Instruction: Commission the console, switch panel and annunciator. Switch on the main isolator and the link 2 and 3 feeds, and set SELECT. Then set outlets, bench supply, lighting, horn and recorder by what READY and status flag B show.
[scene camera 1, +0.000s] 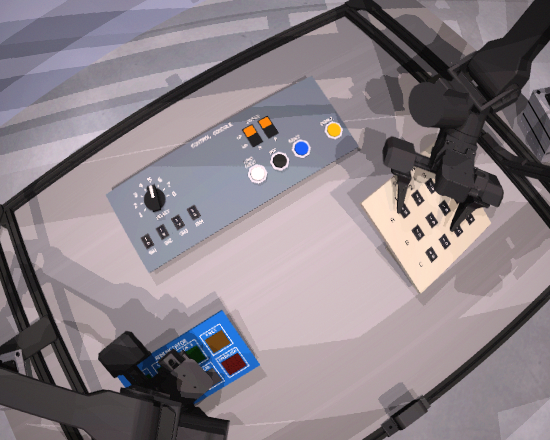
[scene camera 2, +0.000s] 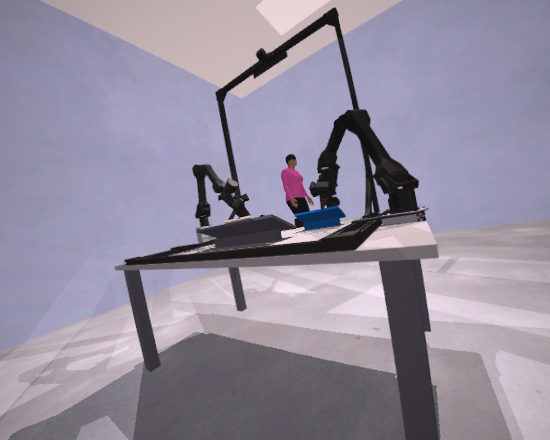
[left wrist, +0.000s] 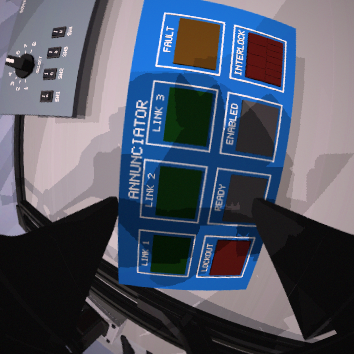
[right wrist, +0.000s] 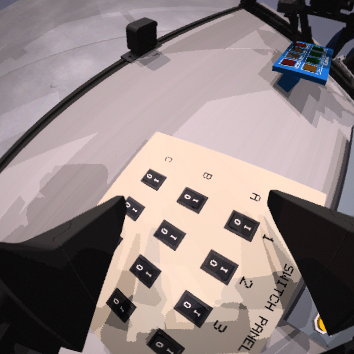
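Where they show: left gripper, fingertip midpoint: (scene camera 2: 325, 212) (left wrist: 185, 204) (right wrist: 312, 52); right gripper, fingertip midpoint: (scene camera 1: 425, 221) (right wrist: 197, 199); left arm's base at its link origin: (scene camera 2: 404, 211) (left wrist: 95, 318) (right wrist: 348, 66); right arm's base at its link origin: (scene camera 2: 205, 226).
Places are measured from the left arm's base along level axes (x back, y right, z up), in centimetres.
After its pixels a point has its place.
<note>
The grey control console (scene camera 1: 210, 190) {x -47.7, y -20.2, z 3.3 cm} (left wrist: 85, 50) {x -42.3, y -13.3, z 0.1 cm} has a black SELECT knob (scene camera 1: 154, 199) {x -38.8, y -20.2, z 6.3 cm} (left wrist: 21, 65) {x -38.3, y -18.7, z 5.7 cm} with its pointer near 5. Two status flags (scene camera 1: 252, 136) {x -56.9, y -26.4, z 4.9 cm} (scene camera 1: 268, 127) {x -59.9, y -27.2, z 5.0 cm} show orange upper halves. The cream switch panel (scene camera 1: 420, 277) {x -73.7, y 4.8, z 1.9 cm} (right wrist: 160, 145) {x -73.9, y 5.0, z 1.8 cm} carries rows A, B and C of black rockers; their positions are too small to tell. The blue annunciator (scene camera 1: 245, 327) (left wrist: 135, 60) {x -39.7, y 1.8, z 5.4 cm} (right wrist: 277, 67) {x -46.3, y 7.9, z 1.2 cm} shows dark green link windows and a dark grey READY window (left wrist: 245, 192) {x -34.9, y 9.9, z 2.0 cm}. My left gripper (left wrist: 185, 204) {x -32.9, y 7.1, z 3.5 cm} is open above the annunciator. My right gripper (scene camera 1: 427, 220) {x -76.0, y -1.2, z 8.1 cm} (right wrist: 197, 199) {x -76.0, y -1.2, z 8.1 cm} is open and empty above the switch panel.
White (scene camera 1: 257, 173) {x -55.7, y -20.2, z 3.5 cm}, black (scene camera 1: 279, 160) {x -59.7, y -21.2, z 3.5 cm}, blue (scene camera 1: 301, 148) {x -63.8, y -22.1, z 3.5 cm} and yellow (scene camera 1: 333, 130) {x -70.1, y -23.7, z 3.5 cm} buttons sit on the console, with small switches SW1 to SW4 at its lower left. A black frame (scene camera 1: 165, 107) {x -43.3, y -45.5, z -2.1 cm} runs along the table edges. A person (scene camera 2: 294, 185) stands behind the table.
</note>
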